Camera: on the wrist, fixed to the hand. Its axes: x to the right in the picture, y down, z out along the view.
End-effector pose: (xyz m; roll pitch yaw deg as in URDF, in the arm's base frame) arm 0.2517 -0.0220 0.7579 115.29 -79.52 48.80
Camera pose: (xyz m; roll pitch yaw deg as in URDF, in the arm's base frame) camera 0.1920 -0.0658 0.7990 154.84 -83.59 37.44
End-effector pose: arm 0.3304 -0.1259 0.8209 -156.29 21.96 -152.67
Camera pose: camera 0.2660 -0.0713 0.8276 -129.74 23.04 -157.26
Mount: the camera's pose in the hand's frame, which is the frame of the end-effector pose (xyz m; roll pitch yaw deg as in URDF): 0.0273 0.0642 -0.0481 28.33 0.65 4.33
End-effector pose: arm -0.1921 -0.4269 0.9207 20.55 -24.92 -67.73
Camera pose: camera -0.1079 -0.4294 0.9118 46.82 -25.75 -62.97
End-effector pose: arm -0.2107 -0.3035 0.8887 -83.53 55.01 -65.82
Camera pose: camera -0.2645 -0.2827 0.8266 -55.49 59.39 -66.13
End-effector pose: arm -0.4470 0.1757 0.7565 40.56 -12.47 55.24
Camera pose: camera -0.4982 0.2423 0.7675 67.96 -14.76 59.08
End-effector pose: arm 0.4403 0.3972 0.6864 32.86 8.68 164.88
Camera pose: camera 0.3942 0.3268 0.6768 61.71 6.86 168.90
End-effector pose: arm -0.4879 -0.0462 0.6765 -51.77 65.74 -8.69
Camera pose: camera -0.5488 -0.0349 0.6187 -17.75 69.44 -2.51
